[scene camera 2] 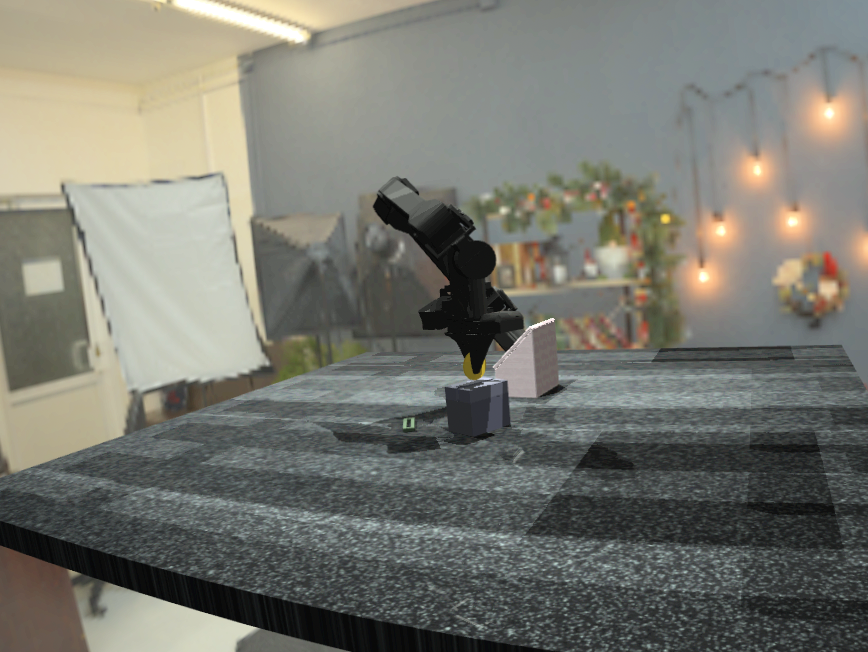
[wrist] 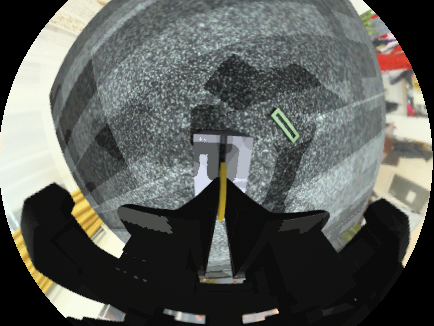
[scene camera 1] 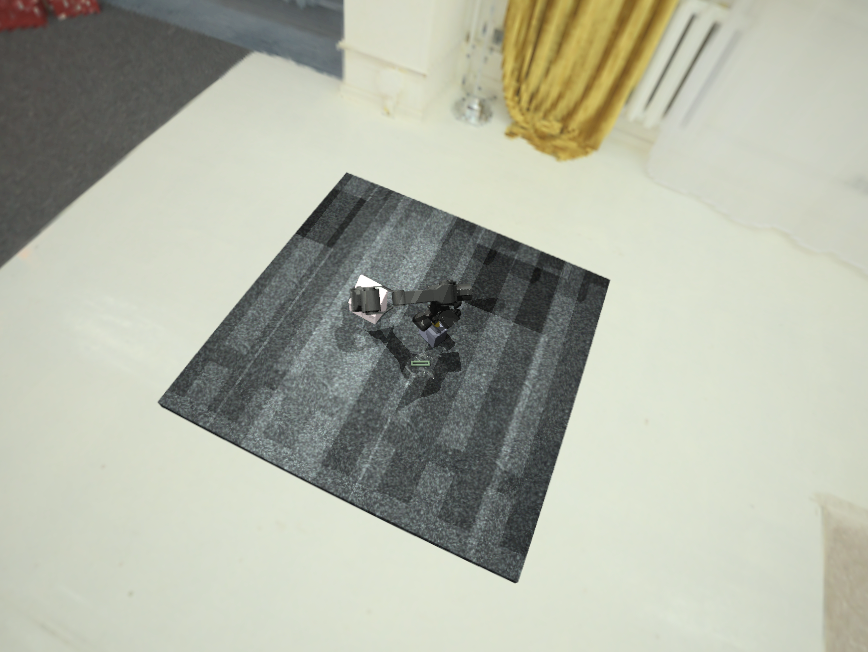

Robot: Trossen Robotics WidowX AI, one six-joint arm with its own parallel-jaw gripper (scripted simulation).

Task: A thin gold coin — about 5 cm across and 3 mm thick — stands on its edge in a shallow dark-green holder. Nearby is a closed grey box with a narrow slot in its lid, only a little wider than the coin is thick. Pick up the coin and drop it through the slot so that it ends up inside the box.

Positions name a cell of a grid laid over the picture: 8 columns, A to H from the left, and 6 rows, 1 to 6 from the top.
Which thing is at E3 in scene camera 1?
The gripper.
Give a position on a grey box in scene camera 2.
At E4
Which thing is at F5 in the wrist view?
The gripper.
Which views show the gripper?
Scene camera 2, the wrist view and scene camera 1: all of them.
